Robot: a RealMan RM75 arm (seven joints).
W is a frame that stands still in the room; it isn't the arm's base.
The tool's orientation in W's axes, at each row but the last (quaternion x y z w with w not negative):
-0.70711, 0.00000, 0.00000, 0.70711
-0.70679, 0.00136, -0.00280, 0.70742
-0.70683, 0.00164, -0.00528, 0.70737
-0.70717, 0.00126, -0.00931, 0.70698
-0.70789, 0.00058, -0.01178, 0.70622
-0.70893, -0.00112, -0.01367, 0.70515
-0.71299, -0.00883, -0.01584, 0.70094
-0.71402, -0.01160, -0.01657, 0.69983
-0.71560, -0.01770, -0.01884, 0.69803
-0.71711, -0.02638, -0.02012, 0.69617
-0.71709, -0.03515, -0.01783, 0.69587
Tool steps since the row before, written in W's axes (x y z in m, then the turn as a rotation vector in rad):
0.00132, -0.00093, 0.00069, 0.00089, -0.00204, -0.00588
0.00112, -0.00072, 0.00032, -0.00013, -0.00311, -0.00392
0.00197, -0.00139, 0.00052, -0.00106, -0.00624, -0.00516
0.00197, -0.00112, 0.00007, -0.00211, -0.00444, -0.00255
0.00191, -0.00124, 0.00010, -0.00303, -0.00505, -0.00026
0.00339, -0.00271, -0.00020, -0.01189, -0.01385, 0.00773
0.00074, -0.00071, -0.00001, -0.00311, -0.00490, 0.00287
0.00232, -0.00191, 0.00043, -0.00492, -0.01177, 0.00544
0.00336, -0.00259, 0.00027, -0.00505, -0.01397, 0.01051
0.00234, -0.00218, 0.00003, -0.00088, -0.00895, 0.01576
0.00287, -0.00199, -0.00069, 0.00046, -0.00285, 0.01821
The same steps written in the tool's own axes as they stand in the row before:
0.00132, -0.00069, -0.00093, 0.00089, 0.00588, -0.00204
0.00112, -0.00032, -0.00071, -0.00012, 0.00392, -0.00311
0.00199, -0.00051, -0.00137, -0.00103, 0.00515, -0.00625
0.00199, -0.00005, -0.00109, -0.00207, 0.00253, -0.00447
0.00193, -0.00007, -0.00121, -0.00295, 0.00022, -0.00510
0.00343, 0.00029, -0.00265, -0.01148, -0.00790, -0.01410
0.00075, 0.00005, -0.00070, -0.00296, -0.00289, -0.00498
0.00235, -0.00030, -0.00190, -0.00462, -0.00539, -0.01191
0.00337, -0.00003, -0.00259, -0.00449, -0.01041, -0.01424
0.00232, 0.00019, -0.00220, 0.00007, -0.01551, -0.00941
0.00276, 0.00096, -0.00203, 0.00174, -0.01803, -0.00342

